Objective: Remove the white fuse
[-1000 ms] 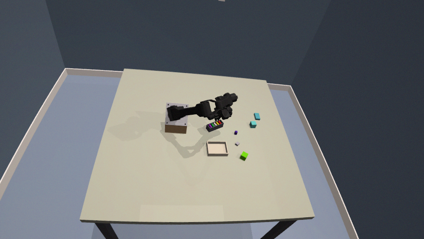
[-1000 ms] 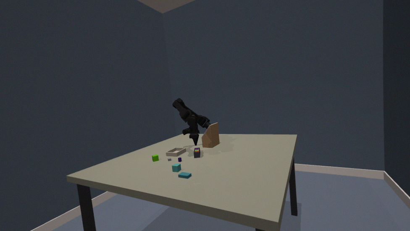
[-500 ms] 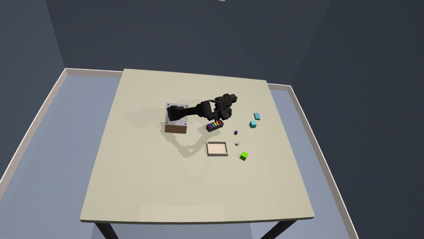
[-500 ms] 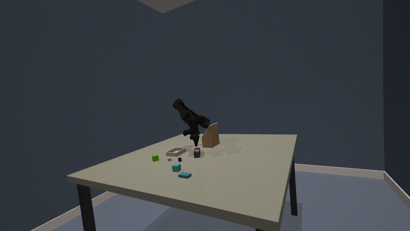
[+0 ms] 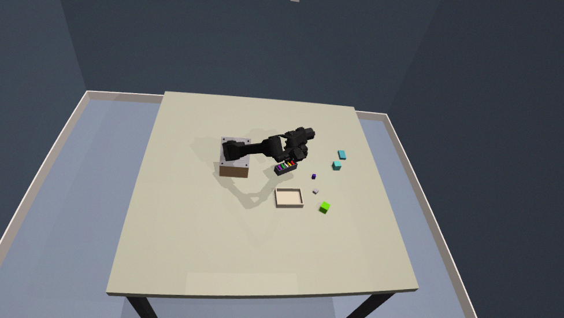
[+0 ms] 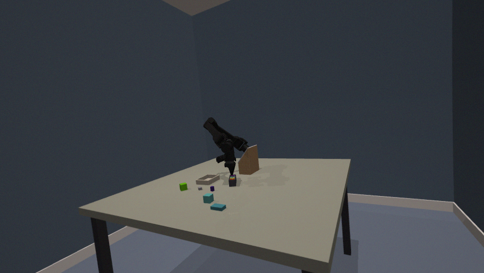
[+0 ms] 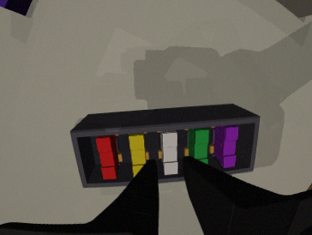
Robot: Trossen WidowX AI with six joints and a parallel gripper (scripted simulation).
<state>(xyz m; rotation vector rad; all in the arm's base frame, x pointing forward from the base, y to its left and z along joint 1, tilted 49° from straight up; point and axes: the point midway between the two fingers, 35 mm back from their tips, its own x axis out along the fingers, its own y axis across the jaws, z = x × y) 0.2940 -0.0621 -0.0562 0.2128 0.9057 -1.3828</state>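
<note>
Now: the beige tray 1 cm behind my gripper tip, 19 cm to the right of it and 5 cm below it. Also, from my gripper tip: purple piece 14 cm ahead, 6 cm to the right, 4 cm below; then green cube 16 cm ahead, 26 cm to the right, 4 cm below; then grey piece 14 cm ahead, 15 cm to the right, 5 cm below.
</note>
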